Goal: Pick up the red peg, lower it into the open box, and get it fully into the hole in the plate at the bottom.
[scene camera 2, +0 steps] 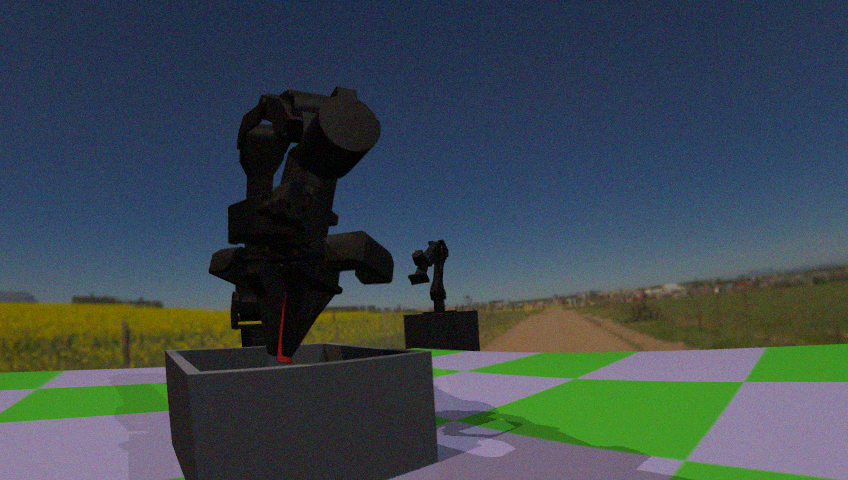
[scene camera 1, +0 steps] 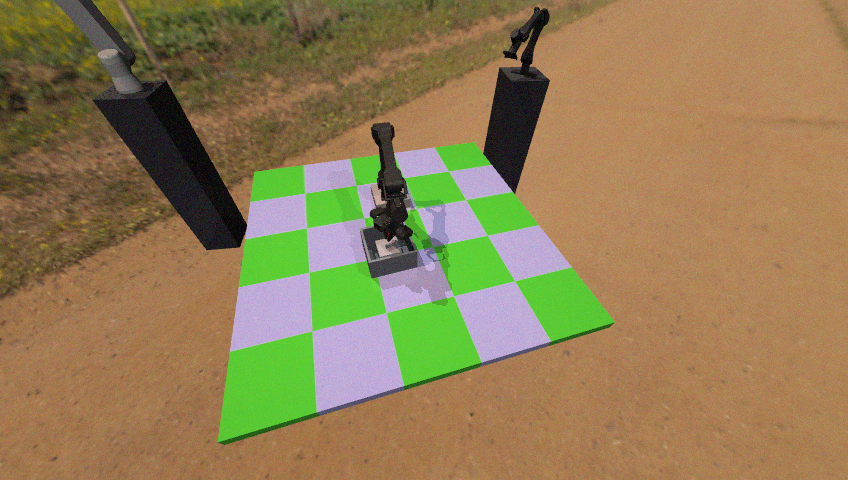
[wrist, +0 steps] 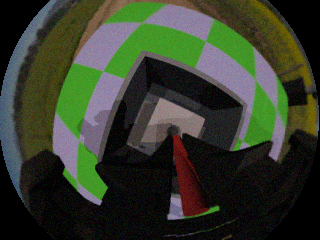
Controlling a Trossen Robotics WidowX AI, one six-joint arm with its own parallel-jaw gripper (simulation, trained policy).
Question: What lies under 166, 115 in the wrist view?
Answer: A pale plate.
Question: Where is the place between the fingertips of the gripper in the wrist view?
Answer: At 177, 137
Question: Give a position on a dark grey box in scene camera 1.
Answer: At 408, 258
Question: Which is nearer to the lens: the red peg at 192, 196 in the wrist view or the dark grey box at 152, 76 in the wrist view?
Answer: The red peg.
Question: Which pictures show the gripper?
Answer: Scene camera 2, scene camera 1 and the wrist view: all of them.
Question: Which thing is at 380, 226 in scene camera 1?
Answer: The gripper.
